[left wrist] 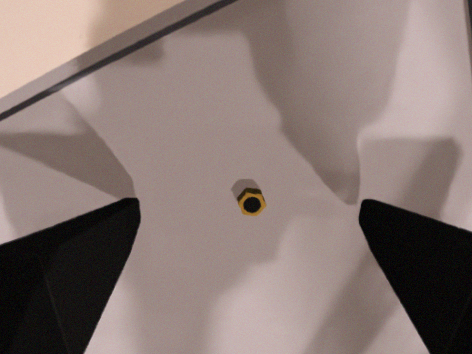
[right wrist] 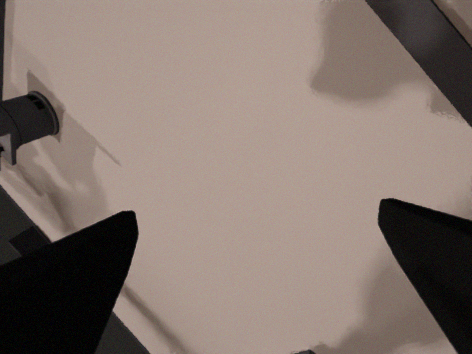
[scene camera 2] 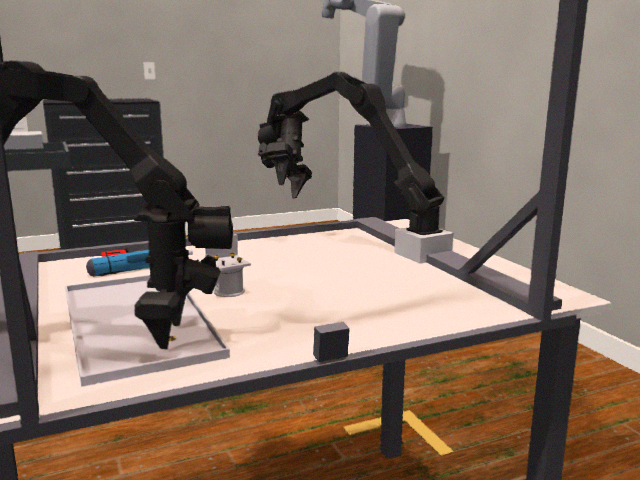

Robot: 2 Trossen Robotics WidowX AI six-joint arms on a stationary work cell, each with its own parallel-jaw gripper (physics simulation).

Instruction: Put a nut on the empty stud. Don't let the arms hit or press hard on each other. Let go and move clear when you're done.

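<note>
A small brass hex nut lies flat on the floor of the grey tray. My left gripper points down above it, open and empty; in the left wrist view the nut shows midway between the fingertips. A round grey stand stands behind the tray's right side. Its top carries several brass nuts and a dark stud; part of the top is hidden behind the left arm. My right gripper is open and empty, high above the table's far part, apart from the left arm.
A blue drill with a red item beside it lies behind the tray, partly hidden by the left arm. A black box stands at the table's front edge. Dark frame posts rise at the table's sides.
</note>
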